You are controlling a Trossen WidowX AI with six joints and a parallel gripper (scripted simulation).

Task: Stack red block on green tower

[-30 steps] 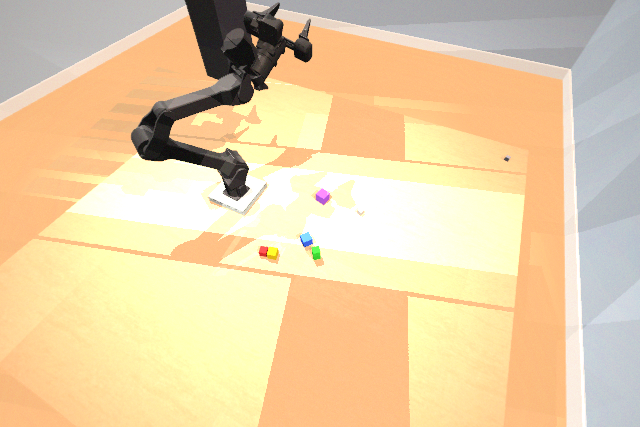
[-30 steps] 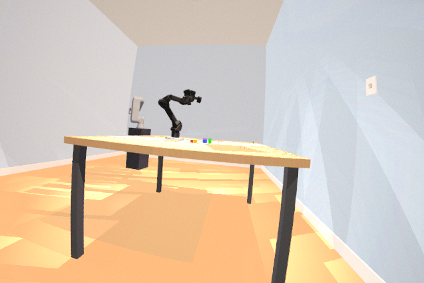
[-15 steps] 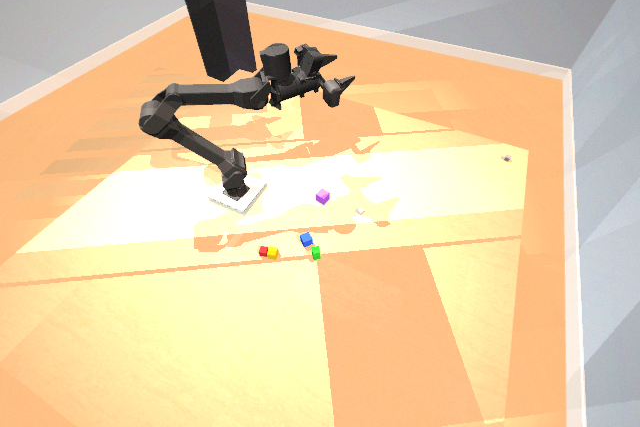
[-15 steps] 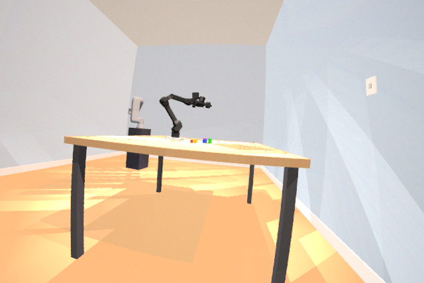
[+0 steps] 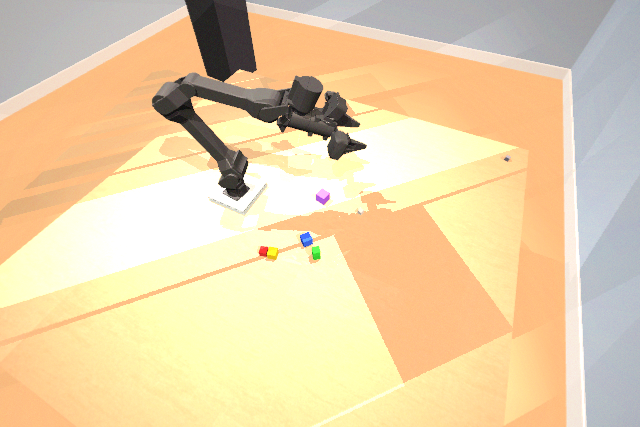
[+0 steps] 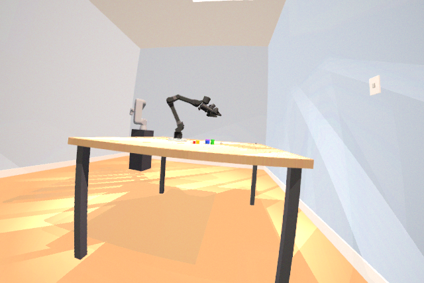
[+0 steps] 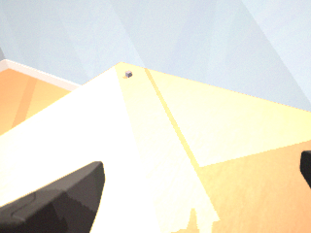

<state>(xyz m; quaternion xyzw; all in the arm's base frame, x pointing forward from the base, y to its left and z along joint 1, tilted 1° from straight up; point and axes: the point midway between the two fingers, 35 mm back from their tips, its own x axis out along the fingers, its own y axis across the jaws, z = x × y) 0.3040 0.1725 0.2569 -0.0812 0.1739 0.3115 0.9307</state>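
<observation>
Right now the red block is 320 mm to the right of my gripper tip, 250 mm below it and 120 mm behind it. Also, from my gripper tip: blue block 250 mm below, 220 mm to the right, 40 mm behind; then purple block 250 mm below, 80 mm behind, 60 mm to the right; then yellow block 310 mm to the right, 250 mm below, 100 mm behind.
</observation>
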